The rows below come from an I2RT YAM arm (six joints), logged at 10 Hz.
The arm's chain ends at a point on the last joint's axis. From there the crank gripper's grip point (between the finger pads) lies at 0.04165 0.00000 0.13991 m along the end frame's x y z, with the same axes.
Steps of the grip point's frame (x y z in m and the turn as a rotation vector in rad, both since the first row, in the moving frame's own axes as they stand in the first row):
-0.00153, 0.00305, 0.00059, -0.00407, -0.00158, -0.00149
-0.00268, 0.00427, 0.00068, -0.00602, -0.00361, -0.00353
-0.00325, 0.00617, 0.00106, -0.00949, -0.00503, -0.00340
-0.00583, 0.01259, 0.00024, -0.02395, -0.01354, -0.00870
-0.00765, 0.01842, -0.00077, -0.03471, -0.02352, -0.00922
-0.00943, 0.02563, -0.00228, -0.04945, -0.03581, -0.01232
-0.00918, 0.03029, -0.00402, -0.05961, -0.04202, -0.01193
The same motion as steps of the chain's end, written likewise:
-0.00131, 0.00254, 0.00053, -0.00407, -0.00158, -0.00149
-0.00218, 0.00357, 0.00053, -0.00602, -0.00361, -0.00353
-0.00255, 0.00498, 0.00086, -0.00949, -0.00503, -0.00340
-0.00395, 0.00959, -0.00028, -0.02395, -0.01354, -0.00870
-0.00437, 0.01392, -0.00163, -0.03471, -0.02352, -0.00922
-0.00444, 0.01916, -0.00352, -0.04945, -0.03581, -0.01232
-0.00332, 0.02237, -0.00541, -0.05961, -0.04202, -0.01193

